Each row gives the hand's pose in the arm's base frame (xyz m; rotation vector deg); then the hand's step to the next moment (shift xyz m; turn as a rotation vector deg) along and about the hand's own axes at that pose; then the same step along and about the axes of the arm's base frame.
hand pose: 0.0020 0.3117 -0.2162 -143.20 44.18 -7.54
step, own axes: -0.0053 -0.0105 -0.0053 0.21 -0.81 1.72
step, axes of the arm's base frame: -0.0004 0.0079 0.0102 0.99 1.23 -1.09
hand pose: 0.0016 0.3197 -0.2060 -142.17 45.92 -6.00
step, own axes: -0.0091 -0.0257 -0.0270 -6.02 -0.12 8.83
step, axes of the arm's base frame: -0.0001 0.0104 0.0369 -2.88 7.53 -7.01
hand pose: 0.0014 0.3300 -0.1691 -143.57 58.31 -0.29
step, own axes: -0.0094 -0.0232 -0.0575 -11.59 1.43 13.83
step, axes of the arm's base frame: -0.0008 -0.0015 0.0627 -7.16 12.21 -11.29
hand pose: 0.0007 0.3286 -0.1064 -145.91 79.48 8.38
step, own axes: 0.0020 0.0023 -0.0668 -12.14 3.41 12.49
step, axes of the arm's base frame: -0.0025 -0.0198 0.0638 -9.15 11.28 -10.19
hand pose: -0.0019 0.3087 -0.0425 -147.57 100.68 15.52
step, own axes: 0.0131 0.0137 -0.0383 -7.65 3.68 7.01
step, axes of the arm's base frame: -0.0028 -0.0213 0.0370 -7.07 6.45 -5.44
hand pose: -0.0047 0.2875 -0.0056 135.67 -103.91 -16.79
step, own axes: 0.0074 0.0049 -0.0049 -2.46 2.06 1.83
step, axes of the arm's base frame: -0.0015 -0.0084 0.0054 -2.99 1.84 -1.14
